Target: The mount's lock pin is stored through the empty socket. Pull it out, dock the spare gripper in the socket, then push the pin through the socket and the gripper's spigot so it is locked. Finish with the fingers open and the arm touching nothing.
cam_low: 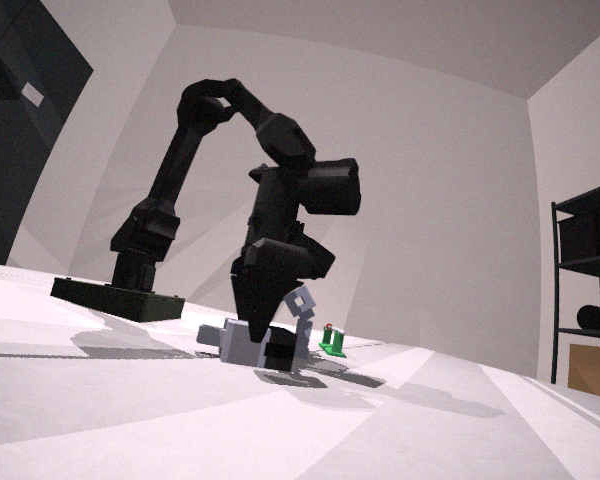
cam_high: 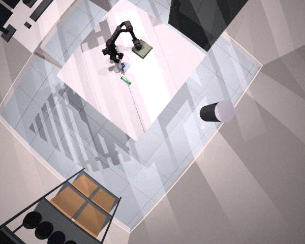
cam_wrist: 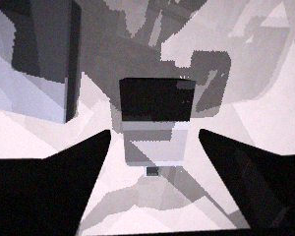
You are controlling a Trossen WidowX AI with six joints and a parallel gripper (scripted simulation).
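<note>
My gripper tip is 10 mm above the spare gripper. The rest, counted from my gripper tip: mount socket 20 mm ahead, 140 mm to the left, 20 mm above; then green stand 100 mm ahead, 270 mm to the left, 10 mm below.
</note>
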